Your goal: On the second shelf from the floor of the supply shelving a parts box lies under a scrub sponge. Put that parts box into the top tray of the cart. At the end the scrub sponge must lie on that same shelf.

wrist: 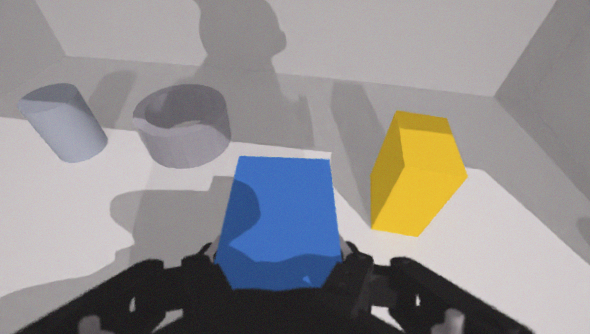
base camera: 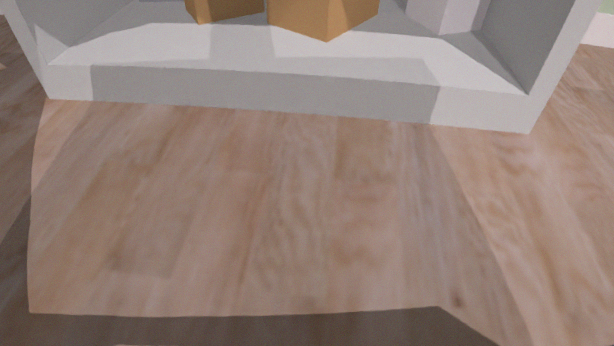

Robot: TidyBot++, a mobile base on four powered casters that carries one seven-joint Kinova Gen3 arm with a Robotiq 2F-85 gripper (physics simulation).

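Places are measured from the arm's base along level axes (x down, y left, z ahead), in centimetres.
Pixels of known places: gripper, fingertip midpoint: (wrist: 280,249).
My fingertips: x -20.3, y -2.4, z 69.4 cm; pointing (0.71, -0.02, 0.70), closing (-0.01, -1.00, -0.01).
Behind a point stands the place of what it marks.
My gripper (wrist: 280,249) @(y -2.4, x -20.3, z 69.4 cm) is shut on a blue block (wrist: 282,205) @(y -2.5, x -23.6, z 70.4 cm) with a flat, oblong top, at the lower middle of the wrist view. The block appears raised above the pale shelf board (wrist: 65,215) @(y 18.5, x -13.7, z 76.0 cm). I cannot tell from its plain surface whether it is the parts box or the scrub sponge, and what lies beneath it is hidden. A yellow block (wrist: 425,185) @(y -13.4, x -21.1, z 73.8 cm) stands upright on the board to the right, apart from the gripper. The cart does not show in either view.
A grey round open container (wrist: 185,145) @(y 7.3, x -17.1, z 82.3 cm) and a grey-blue cylinder (wrist: 70,130) @(y 19.7, x -17.9, z 83.7 cm) stand at the back left. Shelf walls rise behind and at the right. In the base view, two orange-brown boxes (base camera: 325,17) @(y -6.6, x 27.4, z 70.9 cm) (base camera: 225,10) @(y 13.2, x 30.1, z 83.0 cm) and a pale box (base camera: 445,12) @(y -30.8, x 27.3, z 75.4 cm) stand on the lowest shelf (base camera: 260,92) @(y 4.9, x 35.9, z 59.7 cm).
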